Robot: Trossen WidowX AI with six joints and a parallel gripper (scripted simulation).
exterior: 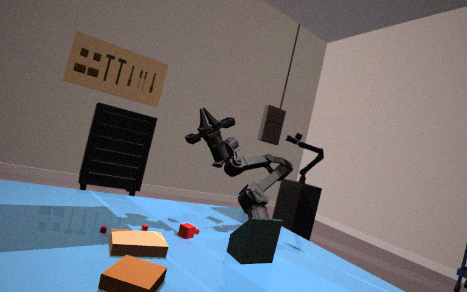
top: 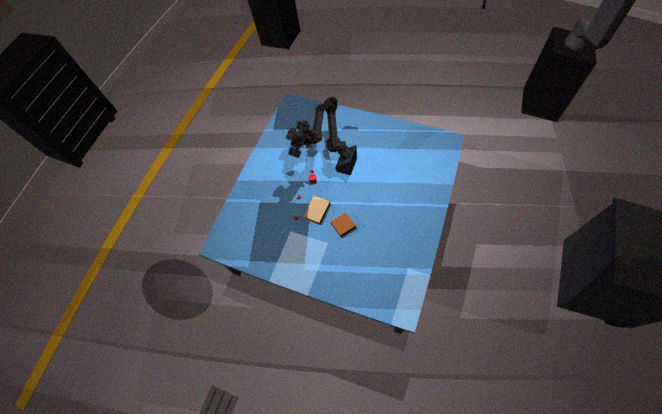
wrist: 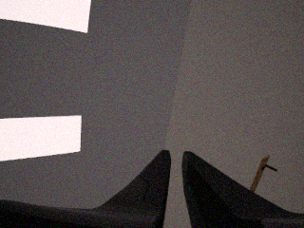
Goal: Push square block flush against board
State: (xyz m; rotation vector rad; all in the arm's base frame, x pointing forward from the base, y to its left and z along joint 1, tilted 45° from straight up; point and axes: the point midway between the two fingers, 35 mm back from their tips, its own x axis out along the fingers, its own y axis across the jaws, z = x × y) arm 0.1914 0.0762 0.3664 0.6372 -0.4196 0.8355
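Now: the orange square block 19 cm ahead of my gripper tip, 31 cm to the left of it and 44 cm below it. The rest, counted from my gripper tip: light tan board 15 cm ahead, 14 cm to the left, 44 cm below; then red cube 4 cm behind, 4 cm to the left, 44 cm below.
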